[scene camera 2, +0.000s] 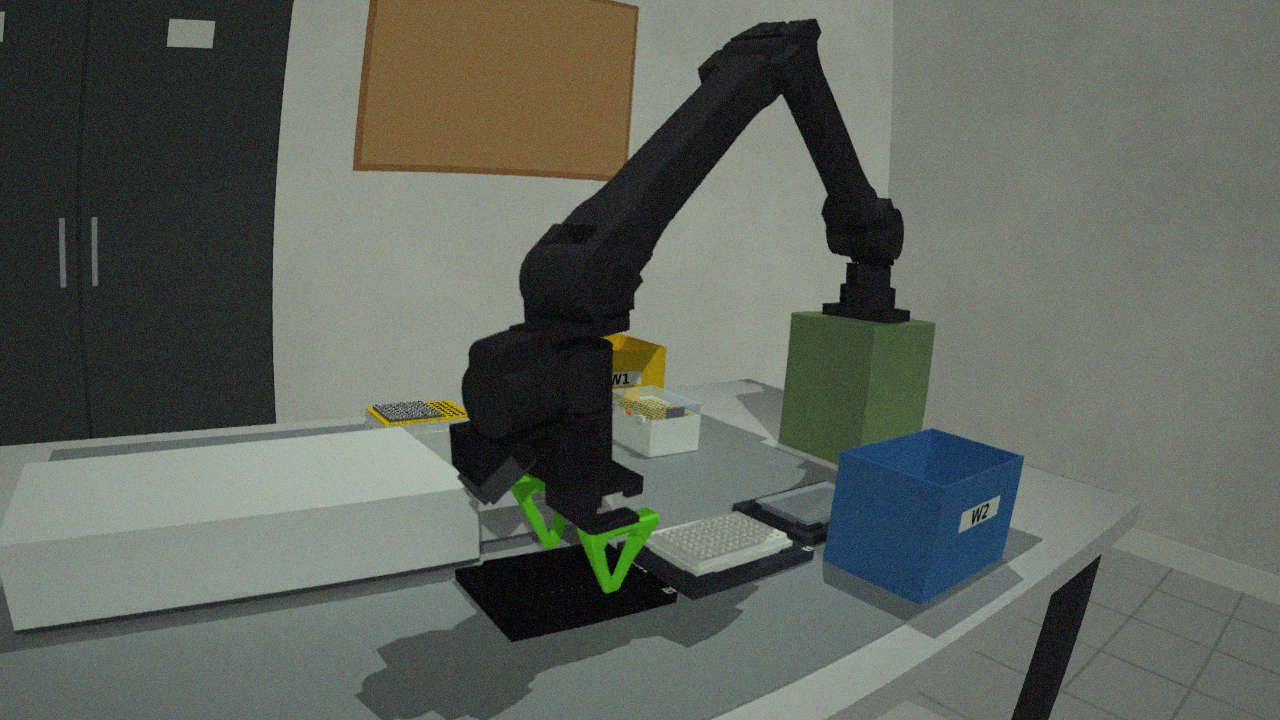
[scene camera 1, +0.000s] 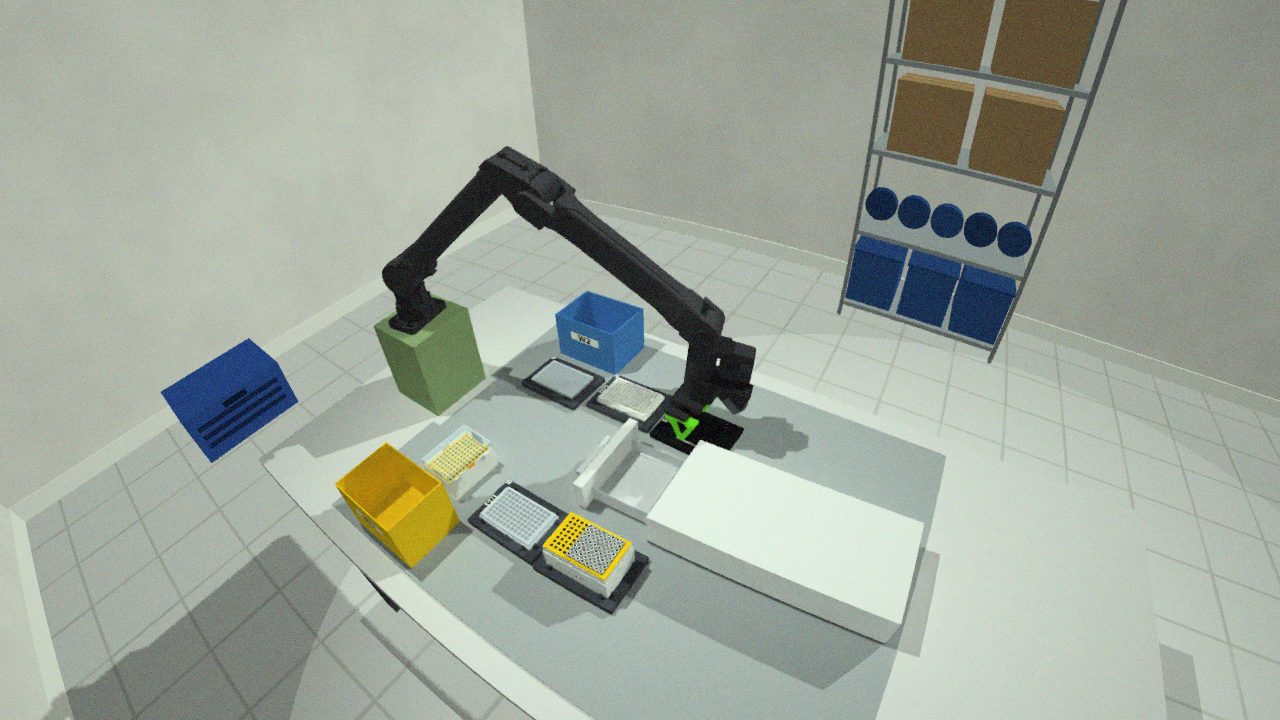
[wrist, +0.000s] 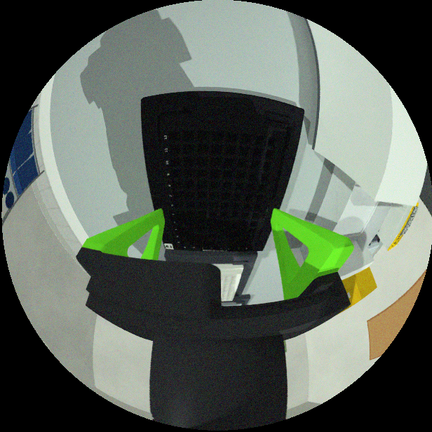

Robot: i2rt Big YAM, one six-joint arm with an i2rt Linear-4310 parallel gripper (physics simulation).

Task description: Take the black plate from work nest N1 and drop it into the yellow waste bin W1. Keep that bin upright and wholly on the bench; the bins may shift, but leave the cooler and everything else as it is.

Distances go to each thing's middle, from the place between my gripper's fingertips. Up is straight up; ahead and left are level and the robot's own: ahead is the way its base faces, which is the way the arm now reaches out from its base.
Right now the black plate (scene camera 2: 559, 578) is 2 cm ahead of my hand. Round my hand: work nest N1 (scene camera 2: 495, 607): 2 cm below, 2 cm ahead; then drawer (scene camera 1: 621, 472): 19 cm to the right, 2 cm above; then white plate (scene camera 2: 725, 541): 16 cm behind, 3 cm to the left.
